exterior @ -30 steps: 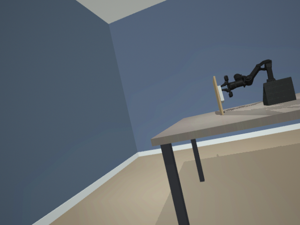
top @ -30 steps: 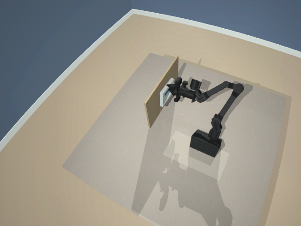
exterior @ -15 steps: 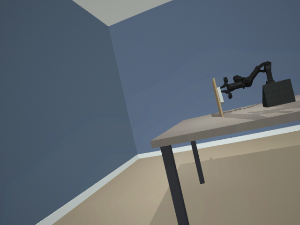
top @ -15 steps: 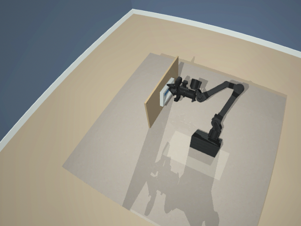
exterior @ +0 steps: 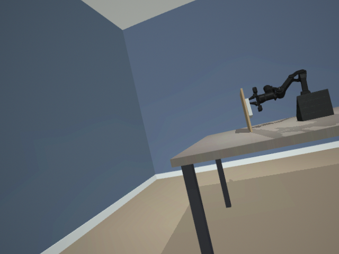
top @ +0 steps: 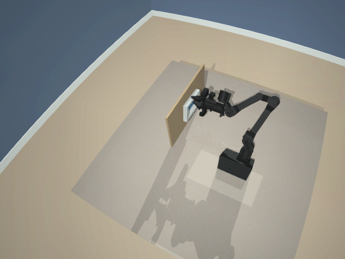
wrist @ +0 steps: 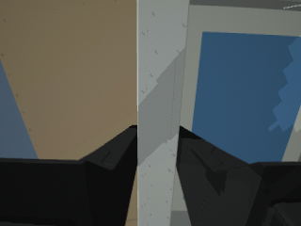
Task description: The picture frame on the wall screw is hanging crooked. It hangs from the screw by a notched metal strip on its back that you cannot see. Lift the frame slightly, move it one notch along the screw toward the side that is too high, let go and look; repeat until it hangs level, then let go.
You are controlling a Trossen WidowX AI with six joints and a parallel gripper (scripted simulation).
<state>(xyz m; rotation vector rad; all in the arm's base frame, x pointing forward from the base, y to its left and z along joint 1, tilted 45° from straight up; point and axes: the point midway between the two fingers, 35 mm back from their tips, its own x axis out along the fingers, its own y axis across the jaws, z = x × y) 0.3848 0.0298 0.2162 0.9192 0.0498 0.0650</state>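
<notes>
Now: the picture frame 10 mm to the left of my gripper tip and 50 mm below it. From my gripper tip the other things lie so: board 10 mm ahead, 10 mm to the left, 70 mm below.
</notes>
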